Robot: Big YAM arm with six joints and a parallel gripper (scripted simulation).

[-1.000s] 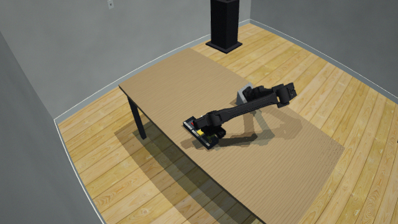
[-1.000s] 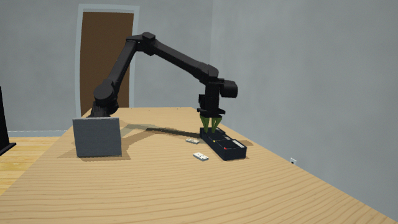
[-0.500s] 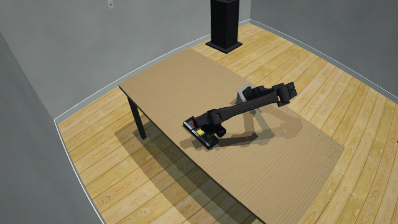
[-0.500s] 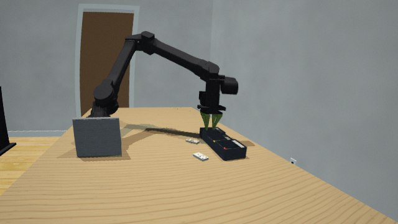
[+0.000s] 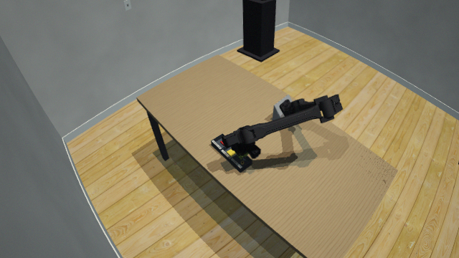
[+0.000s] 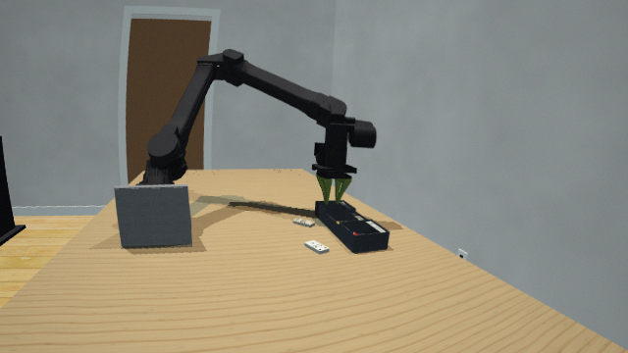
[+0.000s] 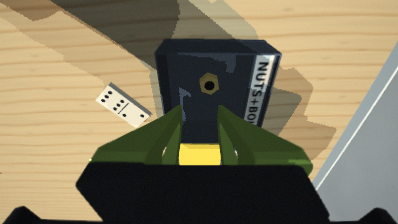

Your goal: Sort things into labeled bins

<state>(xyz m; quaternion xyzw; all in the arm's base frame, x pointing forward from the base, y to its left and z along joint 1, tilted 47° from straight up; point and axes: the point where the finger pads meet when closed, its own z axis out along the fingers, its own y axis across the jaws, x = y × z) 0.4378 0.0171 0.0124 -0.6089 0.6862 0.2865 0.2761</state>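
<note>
My gripper is now 4 cm above the small nut, 1 cm to the right of it and 1 cm short of it. From my hand the other things lie so: yellow block 8 cm to the right, 4 cm below, 1 cm behind; long black bin 8 cm to the right, 3 cm below; red battery 16 cm to the right, 4 cm below, 2 cm behind.
</note>
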